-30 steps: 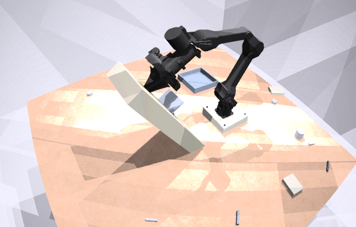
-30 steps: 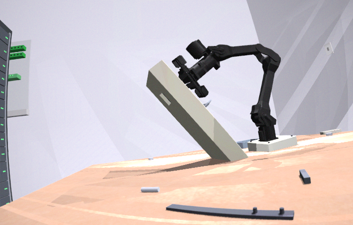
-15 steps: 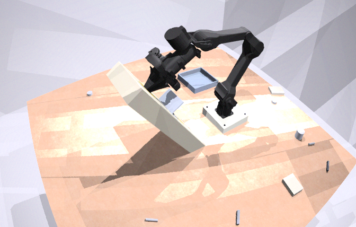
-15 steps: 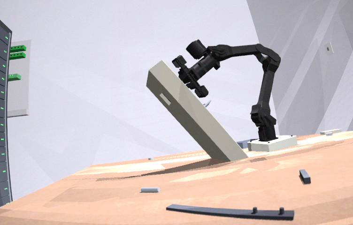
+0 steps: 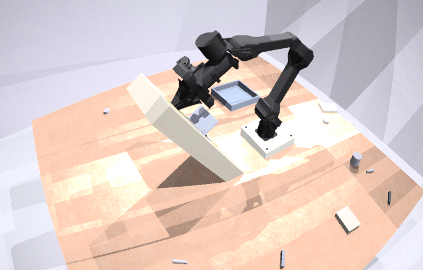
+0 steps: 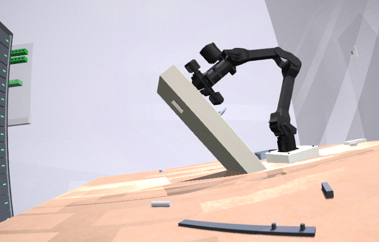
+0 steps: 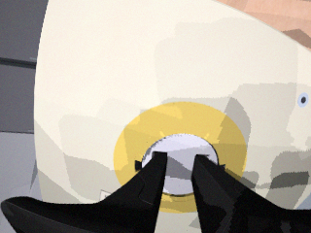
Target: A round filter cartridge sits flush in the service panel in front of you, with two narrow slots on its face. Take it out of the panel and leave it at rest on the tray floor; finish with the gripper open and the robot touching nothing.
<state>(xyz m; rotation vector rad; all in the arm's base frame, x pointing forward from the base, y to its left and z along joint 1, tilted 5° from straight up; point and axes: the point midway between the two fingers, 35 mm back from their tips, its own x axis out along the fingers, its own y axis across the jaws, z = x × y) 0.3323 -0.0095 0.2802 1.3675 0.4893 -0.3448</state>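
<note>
My gripper tip is 43 cm past the blue tray, 29 cm to the left of it and 27 cm above it. Also, from my gripper tip: round filter cartridge (1 cm below, 1 cm ahead).
</note>
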